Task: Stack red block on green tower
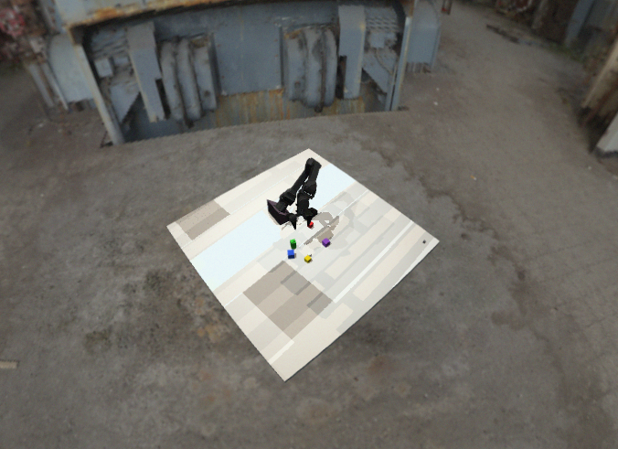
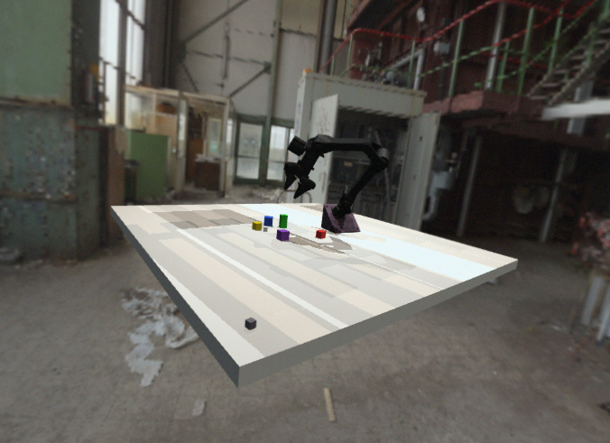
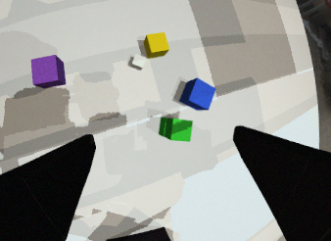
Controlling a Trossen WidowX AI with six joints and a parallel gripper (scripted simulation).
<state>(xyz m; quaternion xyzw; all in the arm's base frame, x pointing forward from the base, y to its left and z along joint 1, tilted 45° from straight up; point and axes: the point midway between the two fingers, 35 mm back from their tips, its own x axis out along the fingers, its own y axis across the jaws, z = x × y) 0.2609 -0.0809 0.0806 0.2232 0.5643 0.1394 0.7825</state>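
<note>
Now: gripper tip 90 mm past the red block, 130 mm to the right of it and 150 mm above it. Round my gripper tip: yellow block 120 mm ahead, 40 mm to the right, 150 mm below; then blue block 30 mm ahead, 100 mm to the right, 140 mm below; then purple block 80 mm ahead, 120 mm to the left, 140 mm below.
</note>
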